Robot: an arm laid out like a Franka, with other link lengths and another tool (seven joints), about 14 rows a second.
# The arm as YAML. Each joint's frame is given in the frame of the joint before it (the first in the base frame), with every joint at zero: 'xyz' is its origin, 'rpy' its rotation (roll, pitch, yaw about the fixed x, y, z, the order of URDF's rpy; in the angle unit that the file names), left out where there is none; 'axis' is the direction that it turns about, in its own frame. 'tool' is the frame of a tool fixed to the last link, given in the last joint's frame.
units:
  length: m
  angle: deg
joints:
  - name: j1
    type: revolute
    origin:
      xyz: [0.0, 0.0, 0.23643]
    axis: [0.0, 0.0, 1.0]
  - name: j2
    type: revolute
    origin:
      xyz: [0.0, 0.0, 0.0]
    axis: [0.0, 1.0, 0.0]
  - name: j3
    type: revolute
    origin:
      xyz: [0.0, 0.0, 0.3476]
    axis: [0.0, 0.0, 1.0]
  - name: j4
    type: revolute
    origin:
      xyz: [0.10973, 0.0, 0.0]
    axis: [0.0, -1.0, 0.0]
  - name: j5
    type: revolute
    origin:
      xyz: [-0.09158, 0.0, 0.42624]
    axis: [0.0, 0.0, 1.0]
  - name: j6
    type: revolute
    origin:
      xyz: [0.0, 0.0, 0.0]
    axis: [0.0, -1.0, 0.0]
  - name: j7
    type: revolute
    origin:
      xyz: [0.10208, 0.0, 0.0]
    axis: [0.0, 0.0, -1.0]
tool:
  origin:
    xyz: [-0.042, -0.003, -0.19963]
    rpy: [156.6, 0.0, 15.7]
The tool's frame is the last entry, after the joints.
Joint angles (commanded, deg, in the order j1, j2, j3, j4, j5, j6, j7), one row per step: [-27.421, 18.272, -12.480, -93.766, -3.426, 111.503, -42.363]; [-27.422, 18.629, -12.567, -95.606, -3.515, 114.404, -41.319]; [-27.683, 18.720, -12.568, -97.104, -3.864, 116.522, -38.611]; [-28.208, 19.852, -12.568, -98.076, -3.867, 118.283, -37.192]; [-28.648, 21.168, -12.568, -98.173, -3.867, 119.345, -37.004]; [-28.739, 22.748, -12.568, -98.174, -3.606, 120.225, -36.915]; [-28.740, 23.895, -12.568, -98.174, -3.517, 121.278, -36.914]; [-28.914, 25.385, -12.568, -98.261, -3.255, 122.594, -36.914]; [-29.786, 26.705, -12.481, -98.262, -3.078, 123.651, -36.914]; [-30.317, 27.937, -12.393, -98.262, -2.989, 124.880, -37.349]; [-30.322, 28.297, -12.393, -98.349, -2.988, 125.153, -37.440]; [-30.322, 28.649, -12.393, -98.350, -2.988, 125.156, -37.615]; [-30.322, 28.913, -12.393, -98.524, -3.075, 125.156, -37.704]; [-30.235, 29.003, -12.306, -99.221, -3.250, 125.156, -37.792]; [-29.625, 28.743, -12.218, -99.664, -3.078, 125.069, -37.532]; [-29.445, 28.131, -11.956, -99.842, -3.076, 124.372, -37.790]
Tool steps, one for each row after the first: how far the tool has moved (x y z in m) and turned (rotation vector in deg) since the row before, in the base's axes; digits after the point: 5 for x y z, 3 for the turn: [-0.00017, -0.00132, -0.01665, -0.608, -0.569, -0.851]; [-0.00334, -0.00130, -0.01137, -0.724, -0.506, -2.636]; [-0.00404, -0.00439, -0.01993, -0.028, 0.213, -1.768]; [-0.00175, -0.00543, -0.01541, 0.021, 0.385, -0.490]; [0.00100, -0.00147, -0.01828, 0.375, 0.540, -0.187]; [0.00207, -0.00143, -0.01275, -0.042, 0.137, 0.099]; [0.00042, -0.00257, -0.01753, 0.125, 0.198, -0.137]; [-0.00556, -0.00800, -0.01516, 0.130, 0.215, -0.743]; [-0.00237, -0.00563, -0.01385, -0.023, 0.097, 0.101]; [-0.00036, 0.00000, -0.00481, 0.077, 0.176, 0.115]; [-0.00062, 0.00024, -0.00431, 0.196, 0.319, 0.173]; [-0.00154, 0.00072, -0.00457, 0.209, 0.416, 0.122]; [-0.00277, 0.00391, -0.00666, 0.451, 0.686, 0.283]; [0.00402, 0.00830, -0.00071, 0.310, 0.036, 0.267]; [0.00190, 0.00519, 0.00490, 0.384, 0.101, 0.548]
